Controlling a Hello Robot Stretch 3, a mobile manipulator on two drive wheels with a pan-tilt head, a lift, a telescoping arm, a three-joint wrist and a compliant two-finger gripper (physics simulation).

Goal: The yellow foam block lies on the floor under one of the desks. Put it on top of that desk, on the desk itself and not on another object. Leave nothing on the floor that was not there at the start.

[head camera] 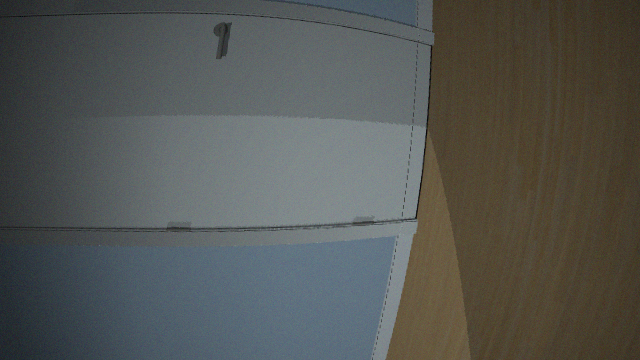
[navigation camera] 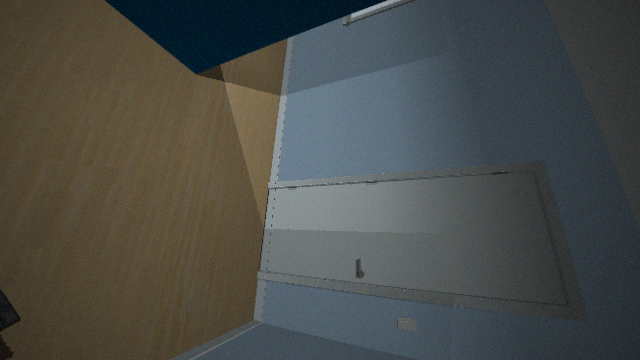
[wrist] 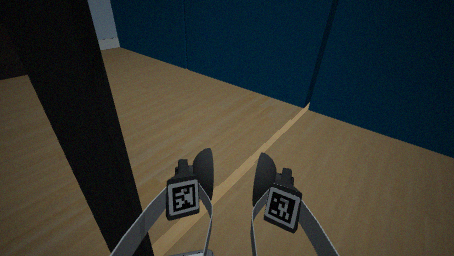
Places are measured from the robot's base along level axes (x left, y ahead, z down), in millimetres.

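Pixels of known places: gripper, between the fingertips: [wrist: 234, 167].
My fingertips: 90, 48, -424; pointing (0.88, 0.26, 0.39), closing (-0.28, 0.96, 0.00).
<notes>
Behind a point stands the place of what it marks, as x, y, z.
The yellow foam block does not show in the head camera, navigation camera or wrist view, and no desk can be made out for certain. My gripper [wrist: 234, 167] @[90, 48, -424] is open in the lower middle of the wrist view. Its two dark fingertips stand apart with wooden floor showing between them, and nothing is held. The gripper points over the floor towards blue panels.
A black post [wrist: 82, 110] stands close at the left of the wrist view. Blue panels [wrist: 240, 45] [navigation camera: 210, 30] rise from the wooden floor [wrist: 350, 165] @[458, 625, 0] [navigation camera: 125, 150] @[-68, 634, 0] [head camera: 540, 175] @[-584, 756, 0]. A grey door [head camera: 225, 165] @[-1035, 1288, -847] [navigation camera: 400, 210] @[-1042, 1279, -1227] is set in the blue wall [head camera: 200, 300] @[-708, 1705, -940] [navigation camera: 400, 125] @[-587, 1848, -1276]. A dark object [navigation camera: 6, 312] shows at the navigation view's lower left.
</notes>
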